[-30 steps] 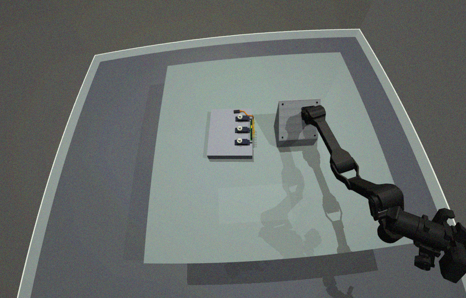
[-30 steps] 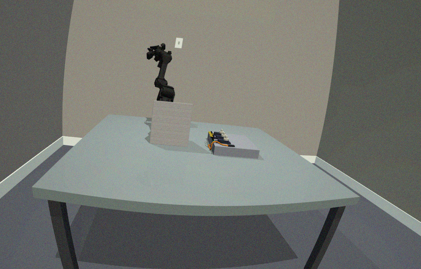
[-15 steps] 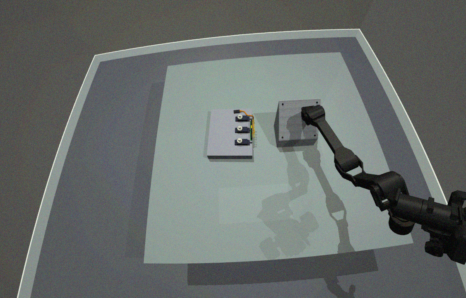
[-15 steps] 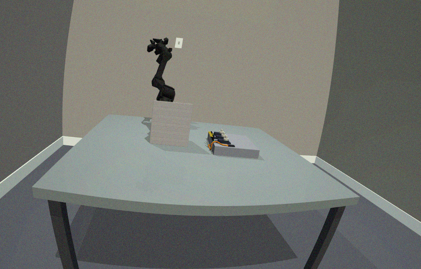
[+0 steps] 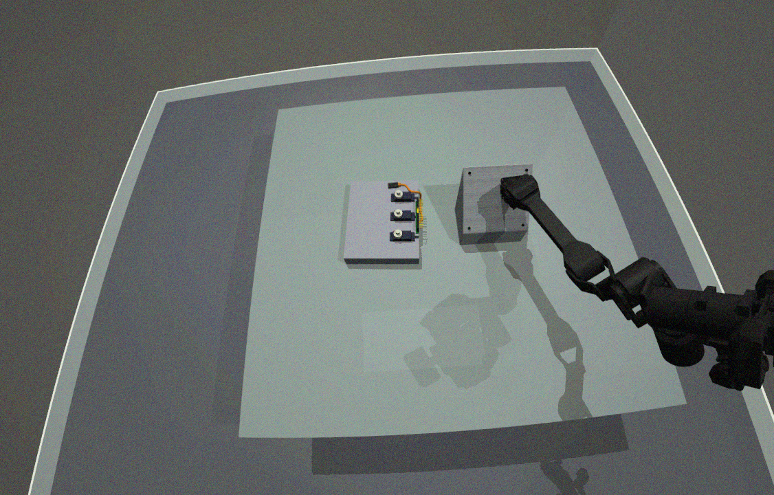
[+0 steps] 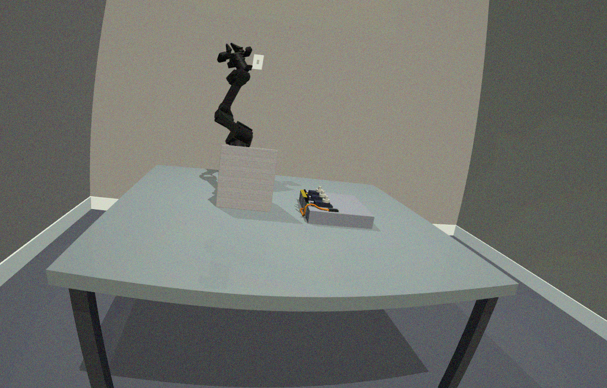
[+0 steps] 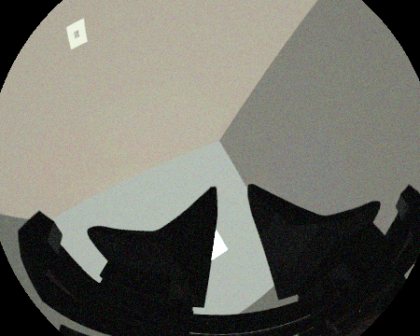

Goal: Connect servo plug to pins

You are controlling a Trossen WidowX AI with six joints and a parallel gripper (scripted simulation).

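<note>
Right now the yellow band is 63 cm below my gripper tip, 57 cm to the right of it and 37 cm ahead of it. Also, from my gripper tip: grey printed holder: 68 cm below, 58 cm to the right, 53 cm ahead.
</note>
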